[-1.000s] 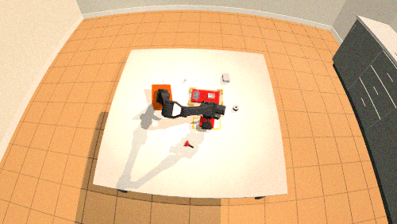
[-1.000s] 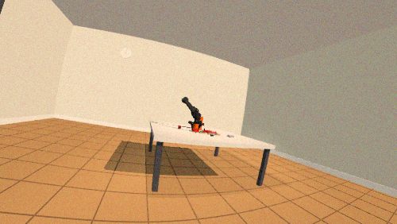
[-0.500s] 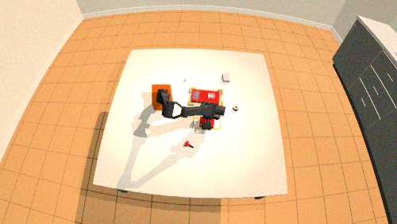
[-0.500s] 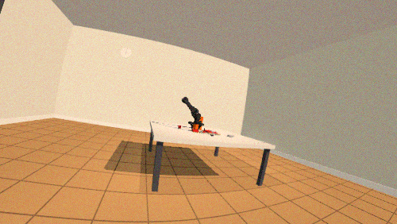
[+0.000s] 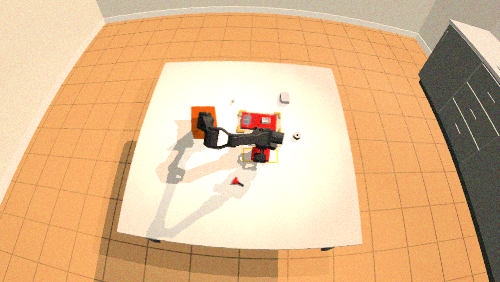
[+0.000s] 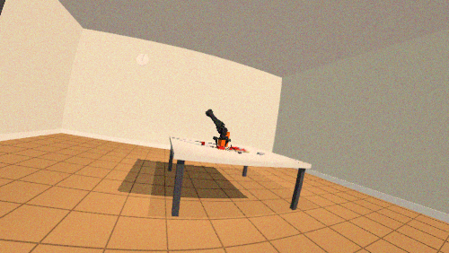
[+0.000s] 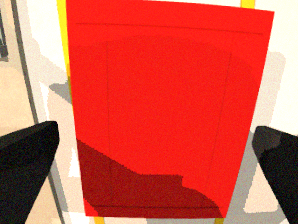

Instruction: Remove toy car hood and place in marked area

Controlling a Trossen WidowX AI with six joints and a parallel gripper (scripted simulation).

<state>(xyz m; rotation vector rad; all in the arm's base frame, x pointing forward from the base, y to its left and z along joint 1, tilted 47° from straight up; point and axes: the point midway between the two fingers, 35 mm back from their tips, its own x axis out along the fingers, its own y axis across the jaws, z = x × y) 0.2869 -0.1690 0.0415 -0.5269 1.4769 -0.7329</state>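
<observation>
Now: gripper tip right at the red hood. Also, from my gripper tip: loose wheel (220 mm ahead, 120 mm to the left, 10 mm below).
</observation>
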